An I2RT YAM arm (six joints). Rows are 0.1 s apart.
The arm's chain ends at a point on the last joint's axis. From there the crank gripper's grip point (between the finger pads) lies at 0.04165 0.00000 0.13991 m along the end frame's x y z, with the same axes.
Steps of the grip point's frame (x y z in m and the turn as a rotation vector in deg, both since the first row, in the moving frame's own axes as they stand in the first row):
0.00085 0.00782 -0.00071 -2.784 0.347 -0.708
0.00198 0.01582 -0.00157 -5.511 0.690 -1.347
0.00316 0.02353 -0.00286 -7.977 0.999 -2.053
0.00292 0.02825 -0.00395 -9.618 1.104 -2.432
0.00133 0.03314 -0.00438 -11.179 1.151 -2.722
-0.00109 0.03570 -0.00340 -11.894 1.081 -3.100
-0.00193 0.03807 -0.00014 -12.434 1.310 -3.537
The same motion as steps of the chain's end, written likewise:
-0.00004 0.00155 -0.00030 -2.784 0.347 -0.708
0.00015 0.00341 -0.00046 -5.511 0.690 -1.347
0.00041 0.00570 -0.00087 -7.977 0.999 -2.053
-0.00021 0.00677 -0.00131 -9.618 1.104 -2.432
-0.00205 0.00814 -0.00106 -11.179 1.151 -2.722
-0.00442 0.00927 0.00017 -11.894 1.081 -3.100
-0.00594 0.01072 0.00384 -12.434 1.310 -3.537

